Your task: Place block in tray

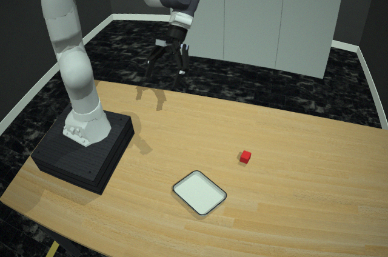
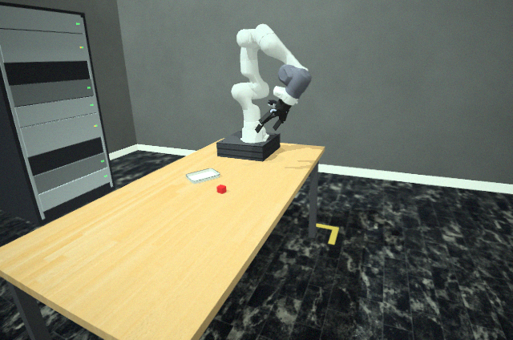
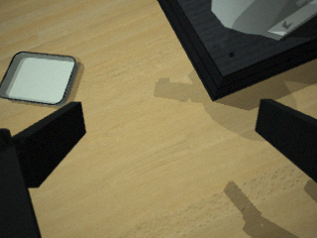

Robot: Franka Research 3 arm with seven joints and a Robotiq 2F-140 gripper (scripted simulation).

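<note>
My gripper is now 36 cm short of the red block, 23 cm above it and 11 cm to the left of it. From my hand the other things lie so: white tray (30 cm to the right, 23 cm below, 22 cm ahead).
</note>
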